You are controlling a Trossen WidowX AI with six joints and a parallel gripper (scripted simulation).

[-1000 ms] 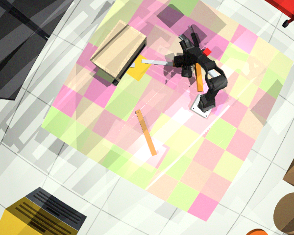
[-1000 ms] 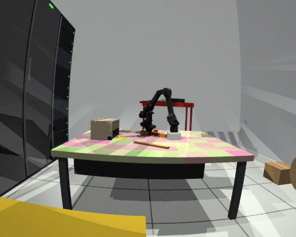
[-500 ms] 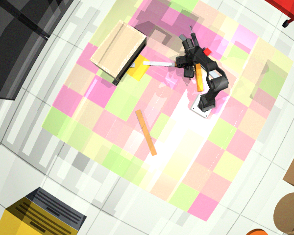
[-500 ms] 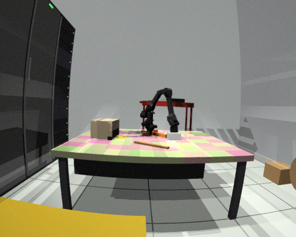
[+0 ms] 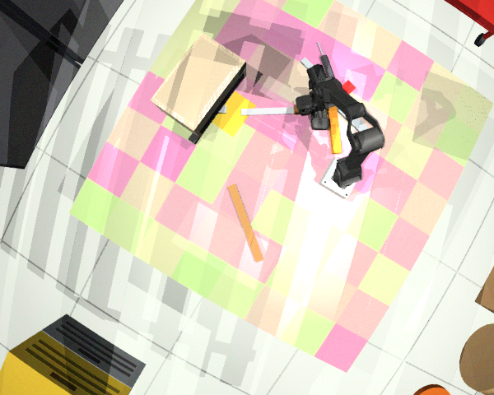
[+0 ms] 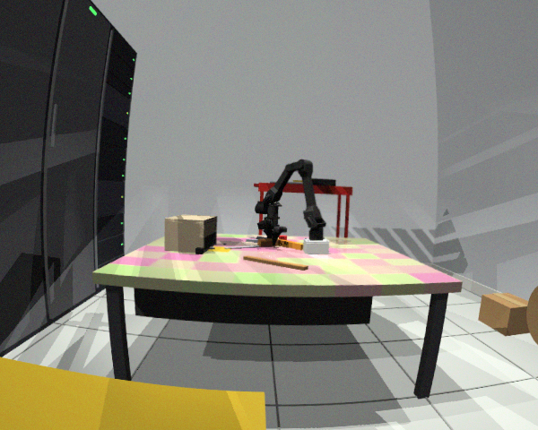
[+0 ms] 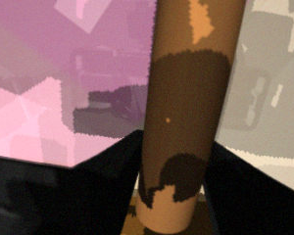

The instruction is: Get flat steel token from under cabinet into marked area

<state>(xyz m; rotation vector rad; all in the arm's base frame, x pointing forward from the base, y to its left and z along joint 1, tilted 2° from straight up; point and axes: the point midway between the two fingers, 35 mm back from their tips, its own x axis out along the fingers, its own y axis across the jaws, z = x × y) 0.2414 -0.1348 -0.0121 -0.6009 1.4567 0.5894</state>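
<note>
My gripper tip is 11 cm to the left of the grey tool and 3 cm short of it. Round my gripper tip: orange bar 9 cm behind, 1 cm above; grey bar 14 cm behind, 8 cm to the right; red cube 15 cm to the right, 4 cm behind, 1 cm above.
</note>
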